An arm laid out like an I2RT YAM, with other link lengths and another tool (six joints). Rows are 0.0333 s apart.
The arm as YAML. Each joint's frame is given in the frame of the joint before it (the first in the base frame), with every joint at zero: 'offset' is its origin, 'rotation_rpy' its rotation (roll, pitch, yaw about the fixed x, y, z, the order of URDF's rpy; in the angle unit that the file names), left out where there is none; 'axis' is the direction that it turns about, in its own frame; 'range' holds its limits. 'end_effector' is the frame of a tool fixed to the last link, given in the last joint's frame.
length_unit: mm
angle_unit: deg
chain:
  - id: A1
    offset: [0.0, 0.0, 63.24]
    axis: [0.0, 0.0, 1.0]
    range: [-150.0, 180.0]
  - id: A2
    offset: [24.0, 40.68, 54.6]
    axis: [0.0, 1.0, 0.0]
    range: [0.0, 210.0]
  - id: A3
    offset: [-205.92, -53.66, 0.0]
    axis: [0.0, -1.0, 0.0]
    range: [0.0, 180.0]
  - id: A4
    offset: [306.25, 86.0, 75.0]
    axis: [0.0, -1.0, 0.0]
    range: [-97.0, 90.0]
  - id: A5
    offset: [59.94, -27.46, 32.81]
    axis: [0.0, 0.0, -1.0]
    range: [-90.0, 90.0]
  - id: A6
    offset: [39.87, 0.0, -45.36]
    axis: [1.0, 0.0, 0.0]
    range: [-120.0, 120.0]
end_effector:
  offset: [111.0, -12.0, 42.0]
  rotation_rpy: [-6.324, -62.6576, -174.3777]
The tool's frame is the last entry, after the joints.
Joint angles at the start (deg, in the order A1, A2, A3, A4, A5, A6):
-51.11, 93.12, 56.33, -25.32, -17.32, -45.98
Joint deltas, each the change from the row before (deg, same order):
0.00, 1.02, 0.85, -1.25, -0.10, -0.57
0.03, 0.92, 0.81, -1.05, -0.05, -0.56
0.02, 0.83, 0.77, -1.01, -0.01, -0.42
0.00, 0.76, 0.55, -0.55, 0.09, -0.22
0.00, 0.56, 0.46, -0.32, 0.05, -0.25
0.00, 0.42, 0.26, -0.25, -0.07, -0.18
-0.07, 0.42, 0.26, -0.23, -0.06, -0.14
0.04, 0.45, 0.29, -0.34, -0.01, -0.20
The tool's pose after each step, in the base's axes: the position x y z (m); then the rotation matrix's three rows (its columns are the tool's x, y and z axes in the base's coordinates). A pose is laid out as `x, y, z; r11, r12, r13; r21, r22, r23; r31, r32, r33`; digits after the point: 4 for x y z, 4 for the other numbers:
0.3628, -0.2714, 0.0336; 0.5376, -0.0888, 0.8385; 0.0485, -0.9895, -0.1359; 0.8418, 0.1138, -0.5277
0.3629, -0.2705, 0.0307; 0.5485, -0.0781, 0.8325; 0.0440, -0.9915, -0.1221; 0.8350, 0.1036, -0.5404
0.3629, -0.2698, 0.0281; 0.5586, -0.0702, 0.8265; 0.0385, -0.9931, -0.1104; 0.8286, 0.0935, -0.5520
0.3628, -0.2698, 0.0253; 0.5666, -0.0666, 0.8213; 0.0338, -0.9940, -0.1039; 0.8233, 0.0866, -0.5610
0.3631, -0.2701, 0.0238; 0.5712, -0.0627, 0.8184; 0.0332, -0.9945, -0.0993; 0.8201, 0.0839, -0.5660
0.3632, -0.2698, 0.0222; 0.5743, -0.0591, 0.8165; 0.0311, -0.9951, -0.0939; 0.8180, 0.0793, -0.5697
0.3630, -0.2700, 0.0206; 0.5774, -0.0575, 0.8145; 0.0280, -0.9955, -0.0901; 0.8160, 0.0748, -0.5732
0.3630, -0.2693, 0.0187; 0.5819, -0.0533, 0.8115; 0.0259, -0.9961, -0.0839; 0.8129, 0.0698, -0.5782

